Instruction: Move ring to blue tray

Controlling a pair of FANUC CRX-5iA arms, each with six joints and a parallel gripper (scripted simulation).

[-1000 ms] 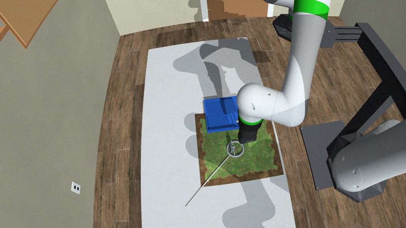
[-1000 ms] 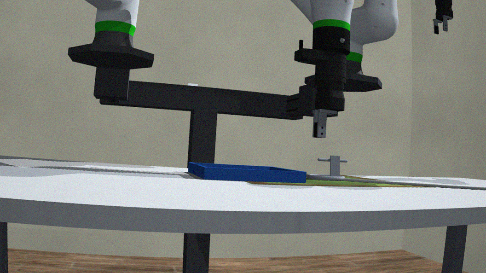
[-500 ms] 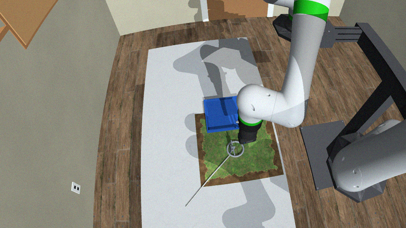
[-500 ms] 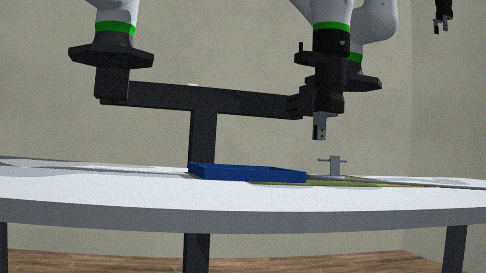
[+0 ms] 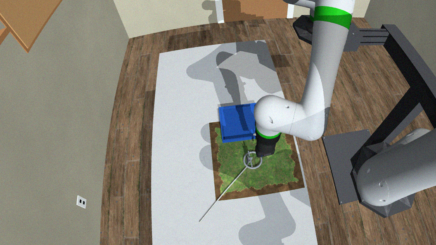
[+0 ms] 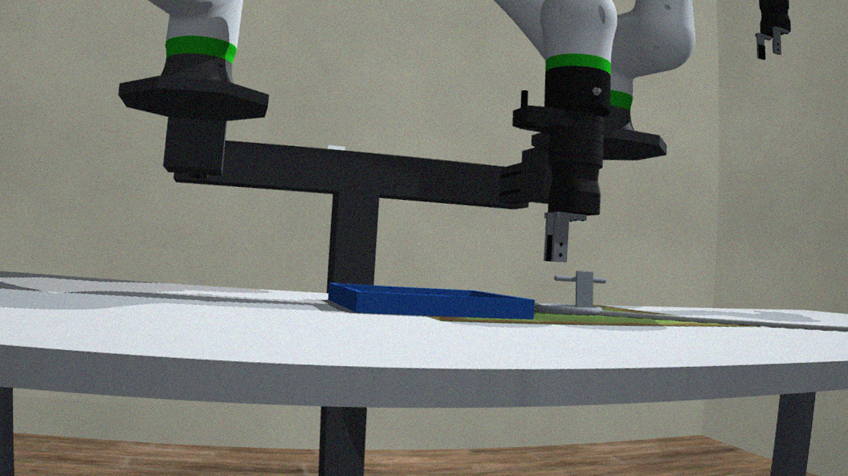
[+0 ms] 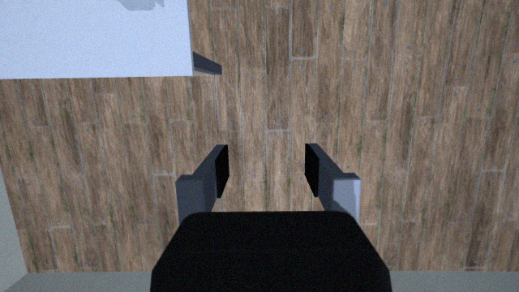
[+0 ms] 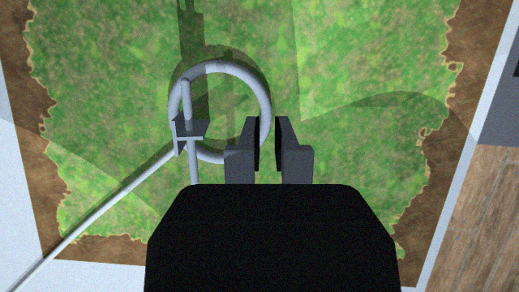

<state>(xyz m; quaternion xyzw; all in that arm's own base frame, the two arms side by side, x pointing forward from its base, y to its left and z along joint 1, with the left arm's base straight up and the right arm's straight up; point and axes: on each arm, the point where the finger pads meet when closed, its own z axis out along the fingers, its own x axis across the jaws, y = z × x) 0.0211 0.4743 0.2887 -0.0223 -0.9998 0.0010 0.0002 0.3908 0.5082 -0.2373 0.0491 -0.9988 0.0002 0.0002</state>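
Note:
Now: the grey ring 8 cm below my right hand and 4 cm ahead of it. The rest, counted from my right hand: blue tray (20 cm to the right, 7 cm below, 7 cm ahead); grey stake (6 cm ahead, 5 cm below, 1 cm to the left); mat (10 cm below, 2 cm to the right, 2 cm ahead).

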